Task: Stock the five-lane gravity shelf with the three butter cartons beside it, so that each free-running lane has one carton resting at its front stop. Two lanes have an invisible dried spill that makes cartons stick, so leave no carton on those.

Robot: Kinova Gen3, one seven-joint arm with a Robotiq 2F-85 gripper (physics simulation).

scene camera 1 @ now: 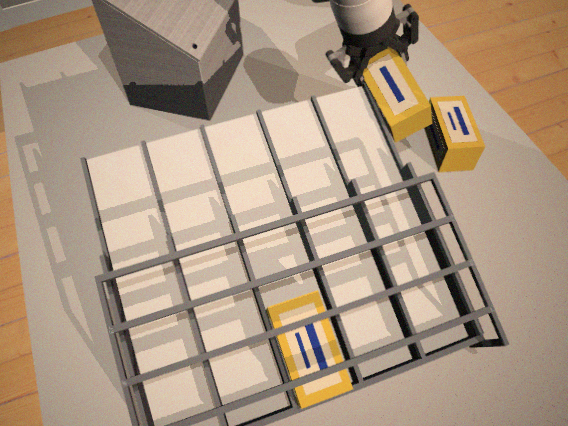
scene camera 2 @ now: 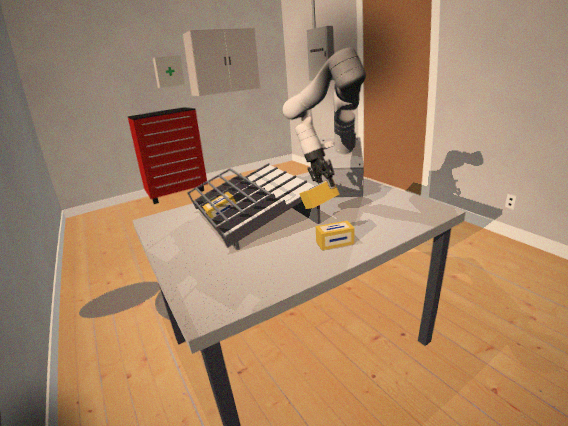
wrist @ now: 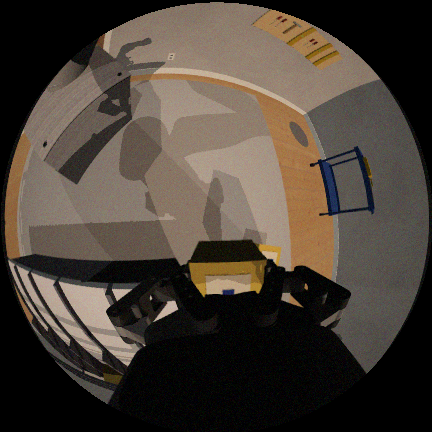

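Pixels of known places: gripper, between the fingertips: (scene camera 1: 382, 73) (scene camera 2: 327, 189) (wrist: 226, 266); arm's base, origin of its link: (scene camera 2: 343, 147).
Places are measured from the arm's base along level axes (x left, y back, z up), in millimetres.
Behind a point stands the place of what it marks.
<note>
The five-lane gravity shelf (scene camera 1: 265, 227) (scene camera 2: 255, 224) slopes down to its front under an open grid of grey bars. One butter carton (scene camera 1: 312, 345) {y -653, x 104, z -102 mm} (scene camera 2: 218, 205) {y -658, x 133, z -109 mm} lies in the middle lane at the low front end. My gripper (scene camera 1: 378, 61) {y -270, x 321, z -64 mm} (scene camera 2: 322, 183) {y -270, x 321, z -64 mm} (wrist: 226, 266) {y -270, x 321, z -64 mm} is shut on a second yellow carton (scene camera 1: 397, 95) {y -338, x 316, z -47 mm} (scene camera 2: 319, 196) {y -327, x 361, z -67 mm} (wrist: 227, 268) {y -264, x 306, z -34 mm}, which is tilted and held above the table beside the shelf's high rear corner. A third carton (scene camera 1: 457, 131) {y -342, x 445, z -153 mm} (scene camera 2: 335, 235) {y -333, x 484, z -169 mm} (wrist: 270, 253) {y -276, x 464, z -153 mm} stands on the table to the shelf's right in scene camera 1. The other four lanes hold no carton.
A grey angular block (scene camera 1: 165, 50) {y -128, x -11, z -64 mm} (scene camera 2: 347, 182) {y -45, x 101, z -143 mm} stands on the table (scene camera 1: 520, 260) {y -567, x 472, z -217 mm} (scene camera 2: 280, 285) {y -585, x 596, z -217 mm} behind the shelf's high end. The grid bars cover the lower lanes; the upper lanes are uncovered. Dividers separate the lanes. A red drawer cabinet (scene camera 2: 167, 150) stands on the floor beyond the table.
</note>
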